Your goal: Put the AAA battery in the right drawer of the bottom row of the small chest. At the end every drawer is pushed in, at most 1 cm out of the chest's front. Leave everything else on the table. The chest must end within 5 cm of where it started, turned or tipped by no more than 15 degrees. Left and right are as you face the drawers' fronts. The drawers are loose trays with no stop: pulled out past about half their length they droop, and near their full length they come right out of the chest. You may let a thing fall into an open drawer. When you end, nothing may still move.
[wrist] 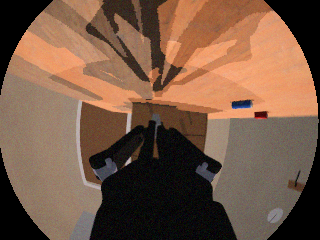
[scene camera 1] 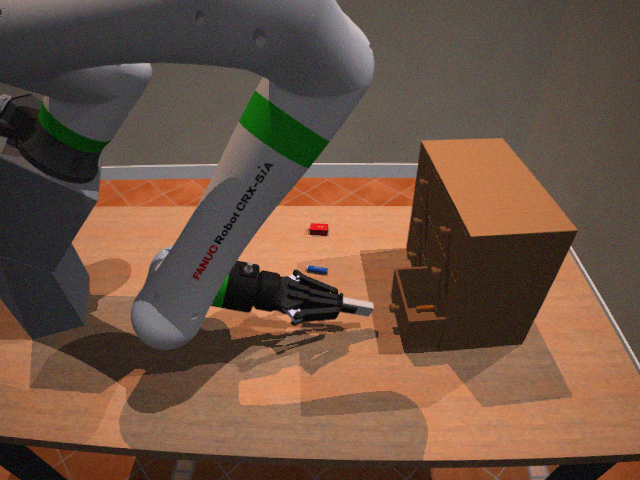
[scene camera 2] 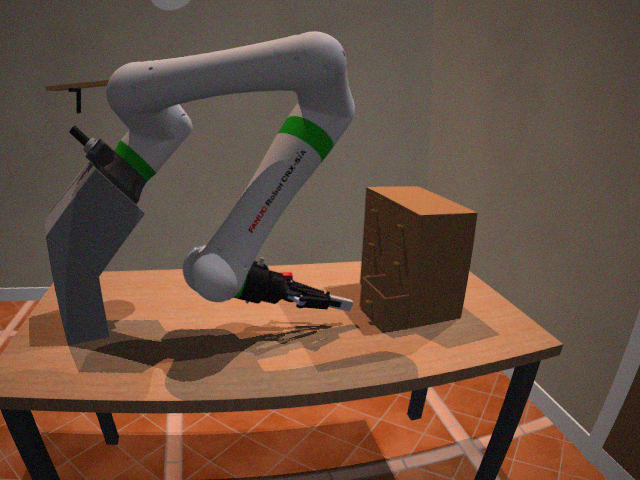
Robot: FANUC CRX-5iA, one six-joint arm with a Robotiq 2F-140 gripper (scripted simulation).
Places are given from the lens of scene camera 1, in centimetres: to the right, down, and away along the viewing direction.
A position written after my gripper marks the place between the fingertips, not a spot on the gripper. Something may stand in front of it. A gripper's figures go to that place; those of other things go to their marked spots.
my gripper point(scene camera 1: 370, 309): 10, 14, 84
small wooden chest point(scene camera 1: 519, 237): 31, 0, 63
drawer point(scene camera 1: 418, 329): 19, 17, 78
The marked spots on the small wooden chest and the drawer are 26 cm apart.
